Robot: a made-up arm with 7 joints. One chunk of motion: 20 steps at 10 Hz.
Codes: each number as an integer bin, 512 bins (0 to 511) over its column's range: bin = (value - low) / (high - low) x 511, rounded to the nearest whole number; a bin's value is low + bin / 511 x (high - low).
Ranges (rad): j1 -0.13..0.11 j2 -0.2..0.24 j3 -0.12..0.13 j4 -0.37..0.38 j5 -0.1..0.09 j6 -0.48..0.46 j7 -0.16..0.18
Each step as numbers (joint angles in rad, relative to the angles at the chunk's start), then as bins.
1 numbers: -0.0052 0.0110 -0.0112 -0.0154 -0.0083 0.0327 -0.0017
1 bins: 266 245 222 242 247 279 238
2 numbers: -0.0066 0.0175 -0.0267 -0.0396 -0.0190 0.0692 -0.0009
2 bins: 263 253 191 225 218 299 239
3 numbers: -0.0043 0.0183 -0.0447 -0.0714 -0.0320 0.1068 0.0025
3 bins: 268 254 154 203 183 319 244
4 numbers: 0.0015 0.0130 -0.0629 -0.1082 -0.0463 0.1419 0.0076
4 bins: 280 247 117 178 144 338 252
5 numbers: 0.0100 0.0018 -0.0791 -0.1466 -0.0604 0.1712 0.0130
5 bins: 298 234 84 152 107 354 260
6 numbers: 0.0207 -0.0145 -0.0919 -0.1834 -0.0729 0.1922 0.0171
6 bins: 321 215 57 127 73 365 266
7 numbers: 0.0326 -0.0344 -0.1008 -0.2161 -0.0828 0.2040 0.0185
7 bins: 346 192 39 105 46 372 268
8 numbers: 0.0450 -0.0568 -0.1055 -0.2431 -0.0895 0.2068 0.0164
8 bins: 373 166 30 86 28 373 265
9 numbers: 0.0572 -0.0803 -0.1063 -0.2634 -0.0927 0.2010 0.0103
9 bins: 399 139 28 73 20 370 256
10 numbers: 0.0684 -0.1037 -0.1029 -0.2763 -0.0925 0.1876 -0.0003
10 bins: 422 112 35 64 20 363 240
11 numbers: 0.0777 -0.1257 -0.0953 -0.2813 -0.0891 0.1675 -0.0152
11 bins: 442 86 50 60 29 352 218
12 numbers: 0.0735 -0.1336 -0.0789 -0.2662 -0.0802 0.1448 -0.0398
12 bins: 433 77 84 71 53 340 181
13 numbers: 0.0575 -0.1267 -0.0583 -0.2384 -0.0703 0.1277 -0.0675
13 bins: 399 85 126 90 80 330 139
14 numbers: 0.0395 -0.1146 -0.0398 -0.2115 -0.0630 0.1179 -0.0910
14 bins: 361 99 164 108 100 325 104
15 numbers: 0.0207 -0.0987 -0.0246 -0.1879 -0.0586 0.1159 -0.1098
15 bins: 321 118 195 124 111 324 75
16 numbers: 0.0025 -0.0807 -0.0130 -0.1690 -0.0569 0.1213 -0.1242
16 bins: 282 139 219 137 116 327 54
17 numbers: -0.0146 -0.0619 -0.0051 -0.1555 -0.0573 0.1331 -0.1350
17 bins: 246 160 235 146 115 333 38
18 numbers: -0.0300 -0.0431 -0.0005 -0.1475 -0.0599 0.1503 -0.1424
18 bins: 213 182 244 152 108 343 26
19 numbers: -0.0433 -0.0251 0.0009 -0.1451 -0.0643 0.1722 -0.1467
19 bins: 185 203 247 153 96 355 20
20 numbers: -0.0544 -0.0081 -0.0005 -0.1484 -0.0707 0.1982 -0.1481
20 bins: 161 223 244 151 79 369 18
